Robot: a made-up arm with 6 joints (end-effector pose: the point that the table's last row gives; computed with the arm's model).
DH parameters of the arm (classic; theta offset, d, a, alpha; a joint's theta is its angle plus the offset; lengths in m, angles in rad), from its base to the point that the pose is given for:
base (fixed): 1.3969 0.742 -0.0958 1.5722
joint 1: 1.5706 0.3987 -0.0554 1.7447
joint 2: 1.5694 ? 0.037 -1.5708
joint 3: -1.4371 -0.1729 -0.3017 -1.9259
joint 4: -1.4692 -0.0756 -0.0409 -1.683
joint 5: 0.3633 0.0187 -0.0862 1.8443
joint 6: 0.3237 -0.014 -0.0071 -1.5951
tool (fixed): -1.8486 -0.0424 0 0
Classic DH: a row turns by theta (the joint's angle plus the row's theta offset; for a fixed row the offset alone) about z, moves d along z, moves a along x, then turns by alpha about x.
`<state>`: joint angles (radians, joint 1 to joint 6).
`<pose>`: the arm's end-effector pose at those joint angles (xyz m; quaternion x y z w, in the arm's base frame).
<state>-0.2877 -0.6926 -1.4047 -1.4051 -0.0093 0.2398</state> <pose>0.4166 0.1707 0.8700 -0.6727 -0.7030 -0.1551 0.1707</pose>
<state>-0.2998 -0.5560 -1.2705 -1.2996 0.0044 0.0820</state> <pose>0.4284 0.1489 0.8670 -0.7461 -0.6205 -0.1537 0.1861</pose>
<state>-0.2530 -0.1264 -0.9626 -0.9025 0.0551 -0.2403</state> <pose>0.4872 0.0876 0.8898 -0.8759 -0.3707 -0.0268 0.3078</pose>
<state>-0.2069 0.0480 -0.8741 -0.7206 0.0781 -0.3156</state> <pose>0.5226 0.0570 0.8990 -0.8777 -0.2775 0.0520 0.3872</pose>
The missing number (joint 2, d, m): 0.4213
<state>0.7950 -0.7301 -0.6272 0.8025 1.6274 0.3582</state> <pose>0.3572 -0.2225 0.9741 -0.3440 -0.1415 0.4160 0.8298</pose>
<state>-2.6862 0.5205 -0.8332 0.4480 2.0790 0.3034</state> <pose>0.5822 -0.4115 0.6641 0.1446 -0.8692 0.1965 0.4301</pose>
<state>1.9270 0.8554 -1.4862 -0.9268 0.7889 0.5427</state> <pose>0.6453 -0.2383 1.1303 0.1165 -0.3796 0.2495 0.8832</pose>
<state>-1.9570 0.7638 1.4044 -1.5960 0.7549 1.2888</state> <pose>0.2605 -0.1402 0.2689 0.2540 0.2810 0.6352 0.6731</pose>
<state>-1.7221 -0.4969 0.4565 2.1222 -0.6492 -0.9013</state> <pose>0.0879 -0.2751 0.6810 -0.5659 -0.3921 -0.1084 0.7171</pose>
